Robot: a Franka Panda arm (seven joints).
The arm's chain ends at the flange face. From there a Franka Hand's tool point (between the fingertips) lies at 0.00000 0.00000 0.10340 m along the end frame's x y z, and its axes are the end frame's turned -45 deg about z.
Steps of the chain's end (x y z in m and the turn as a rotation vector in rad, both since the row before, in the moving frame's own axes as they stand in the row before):
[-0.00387 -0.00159 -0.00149 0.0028 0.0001 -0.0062]
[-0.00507 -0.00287 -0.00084 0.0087 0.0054 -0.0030]
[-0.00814 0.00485 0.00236 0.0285 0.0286 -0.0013]
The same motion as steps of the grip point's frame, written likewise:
[-0.00140 -0.00406 -0.00149 0.0019 0.0021 -0.0062]
[-0.00053 -0.00586 -0.00085 0.0023 0.0100 -0.0030]
[-0.00501 -0.00232 0.00228 -0.0001 0.0404 -0.0013]

